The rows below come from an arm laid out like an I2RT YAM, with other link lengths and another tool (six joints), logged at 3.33 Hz.
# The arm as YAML. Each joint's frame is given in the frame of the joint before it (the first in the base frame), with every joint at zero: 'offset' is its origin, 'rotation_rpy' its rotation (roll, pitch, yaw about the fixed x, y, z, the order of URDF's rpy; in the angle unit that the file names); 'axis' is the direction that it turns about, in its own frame. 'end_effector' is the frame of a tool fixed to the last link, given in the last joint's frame.
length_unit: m
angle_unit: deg
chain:
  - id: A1
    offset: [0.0, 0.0, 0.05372]
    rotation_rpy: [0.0, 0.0, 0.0]
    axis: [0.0, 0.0, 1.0]
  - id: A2
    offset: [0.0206, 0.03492, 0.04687]
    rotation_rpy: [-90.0, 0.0, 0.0]
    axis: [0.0, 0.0, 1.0]
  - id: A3
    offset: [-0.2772, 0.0, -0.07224]
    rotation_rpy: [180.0, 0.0, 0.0]
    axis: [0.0, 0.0, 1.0]
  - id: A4
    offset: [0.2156, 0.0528, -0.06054]
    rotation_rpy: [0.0, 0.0, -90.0]
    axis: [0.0, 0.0, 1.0]
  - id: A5
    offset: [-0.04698, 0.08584, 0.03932]
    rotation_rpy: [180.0, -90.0, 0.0]
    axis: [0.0, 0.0, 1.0]
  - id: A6
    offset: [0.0, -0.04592, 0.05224]
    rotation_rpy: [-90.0, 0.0, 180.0]
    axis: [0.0, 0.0, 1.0]
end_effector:
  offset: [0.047, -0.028, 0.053]
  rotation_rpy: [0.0, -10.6, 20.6]
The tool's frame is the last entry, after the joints.
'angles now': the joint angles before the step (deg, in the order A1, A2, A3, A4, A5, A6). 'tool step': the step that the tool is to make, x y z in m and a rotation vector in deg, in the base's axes. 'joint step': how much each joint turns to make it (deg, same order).
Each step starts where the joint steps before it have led.
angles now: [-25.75, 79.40, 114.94, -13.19, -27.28, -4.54]
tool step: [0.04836, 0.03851, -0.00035, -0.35, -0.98, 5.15]
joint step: [12.18, 6.31, 4.16, 2.00, 6.50, -2.91]
